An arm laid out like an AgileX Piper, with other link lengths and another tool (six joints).
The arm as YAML. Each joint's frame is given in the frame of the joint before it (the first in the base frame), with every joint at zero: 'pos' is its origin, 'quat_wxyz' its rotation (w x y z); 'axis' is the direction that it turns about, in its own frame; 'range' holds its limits. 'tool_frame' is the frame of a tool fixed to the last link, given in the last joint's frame.
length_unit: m
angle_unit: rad
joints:
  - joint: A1
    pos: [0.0, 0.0, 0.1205]
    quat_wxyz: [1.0, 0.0, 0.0, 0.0]
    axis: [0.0, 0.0, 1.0]
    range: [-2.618, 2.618]
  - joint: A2
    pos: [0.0, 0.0, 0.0]
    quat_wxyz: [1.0, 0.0, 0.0, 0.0]
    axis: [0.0, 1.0, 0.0]
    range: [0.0, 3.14]
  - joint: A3
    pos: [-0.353, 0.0, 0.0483]
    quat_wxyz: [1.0, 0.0, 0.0, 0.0]
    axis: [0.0, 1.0, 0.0]
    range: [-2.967, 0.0]
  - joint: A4
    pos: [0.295, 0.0, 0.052]
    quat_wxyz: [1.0, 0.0, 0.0, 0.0]
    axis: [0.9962, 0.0, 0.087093]
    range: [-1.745, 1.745]
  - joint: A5
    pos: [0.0, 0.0, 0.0]
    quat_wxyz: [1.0, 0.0, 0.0, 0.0]
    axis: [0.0, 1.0, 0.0]
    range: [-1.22, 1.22]
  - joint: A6
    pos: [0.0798, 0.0, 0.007]
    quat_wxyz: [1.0, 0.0, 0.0, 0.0]
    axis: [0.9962, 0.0, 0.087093]
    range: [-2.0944, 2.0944]
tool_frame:
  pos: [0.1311, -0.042, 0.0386]
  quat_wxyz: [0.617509, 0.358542, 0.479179, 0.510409]
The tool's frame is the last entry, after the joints.
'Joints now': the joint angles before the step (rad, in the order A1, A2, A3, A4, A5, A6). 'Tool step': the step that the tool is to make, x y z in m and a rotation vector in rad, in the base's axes. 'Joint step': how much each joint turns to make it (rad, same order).
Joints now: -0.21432 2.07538 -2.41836 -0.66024 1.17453 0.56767
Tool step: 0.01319 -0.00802 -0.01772 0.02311 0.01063 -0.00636
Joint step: -0.01202 0.06418 -0.07078 0.02505 0.01959 -0.01145
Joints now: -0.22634 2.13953 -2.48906 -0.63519 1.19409 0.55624
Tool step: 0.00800 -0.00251 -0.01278 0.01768 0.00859 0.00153
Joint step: -0.00434 0.03111 -0.02535 0.01750 0.00600 -0.00321
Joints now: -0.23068 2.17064 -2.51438 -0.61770 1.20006 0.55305
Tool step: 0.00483 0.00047 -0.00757 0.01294 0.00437 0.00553
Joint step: -0.00036 0.01298 -0.00635 0.01330 0.00016 -0.00085
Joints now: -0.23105 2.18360 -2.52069 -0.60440 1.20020 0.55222
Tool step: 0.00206 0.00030 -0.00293 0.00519 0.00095 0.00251
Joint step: 0.00000 0.00540 -0.00310 0.00549 -0.00033 -0.00015
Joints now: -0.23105 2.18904 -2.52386 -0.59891 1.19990 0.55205
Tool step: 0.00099 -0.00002 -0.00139 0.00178 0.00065 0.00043
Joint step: 0.00001 0.00352 -0.00293 0.00163 0.00052 -0.00004
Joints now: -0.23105 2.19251 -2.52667 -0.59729 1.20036 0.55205
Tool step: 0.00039 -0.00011 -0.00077 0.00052 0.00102 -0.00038
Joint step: 0.00001 0.00196 -0.00156 0.00009 0.00085 -0.00001
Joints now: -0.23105 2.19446 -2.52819 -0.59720 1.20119 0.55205
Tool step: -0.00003 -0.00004 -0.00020 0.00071 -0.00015 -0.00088
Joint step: 0.00000 0.00056 -0.00076 0.00000 0.00079 0.00085
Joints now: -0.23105 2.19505 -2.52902 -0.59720 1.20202 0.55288
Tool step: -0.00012 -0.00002 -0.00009 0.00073 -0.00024 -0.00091
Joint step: 0.00000 0.00026 -0.00058 0.00002 0.00085 0.00086
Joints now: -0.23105 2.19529 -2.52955 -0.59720 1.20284 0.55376
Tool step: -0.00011 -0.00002 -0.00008 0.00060 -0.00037 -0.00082
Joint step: -0.00001 0.00000 0.00003 -0.00010 0.00037 0.00105
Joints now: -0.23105 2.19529 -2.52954 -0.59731 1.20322 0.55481
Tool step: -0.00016 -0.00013 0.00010 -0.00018 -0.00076 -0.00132
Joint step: 0.00001 0.00004 -0.00007 -0.00109 0.00007 0.00152
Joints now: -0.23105 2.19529 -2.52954 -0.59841 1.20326 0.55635
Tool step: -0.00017 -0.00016 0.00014 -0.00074 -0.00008 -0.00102
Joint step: 0.00000 0.00004 -0.00009 -0.00131 0.00020 0.00069
